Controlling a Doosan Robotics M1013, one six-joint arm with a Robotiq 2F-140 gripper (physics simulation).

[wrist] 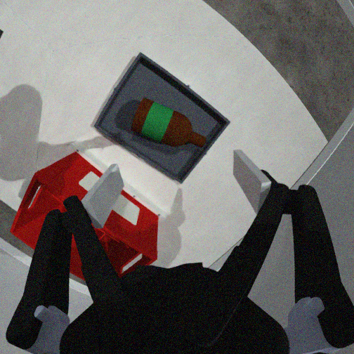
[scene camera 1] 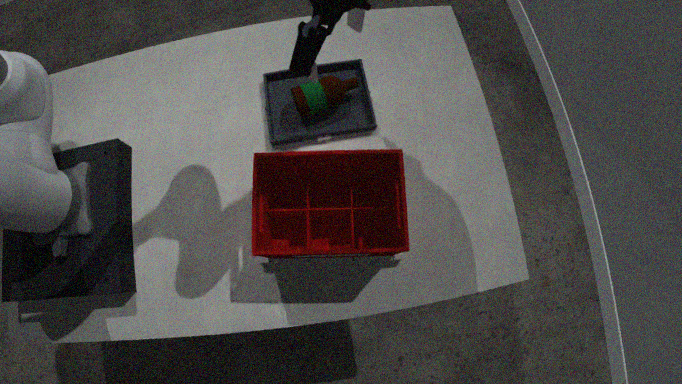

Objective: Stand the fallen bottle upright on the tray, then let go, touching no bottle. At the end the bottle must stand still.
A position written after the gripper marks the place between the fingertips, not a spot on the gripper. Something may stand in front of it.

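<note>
Scene camera 1 shows the gripper (scene camera 1: 333, 51), and if you go to the wrist view, you'd find the gripper (wrist: 175, 168) there as well.
</note>
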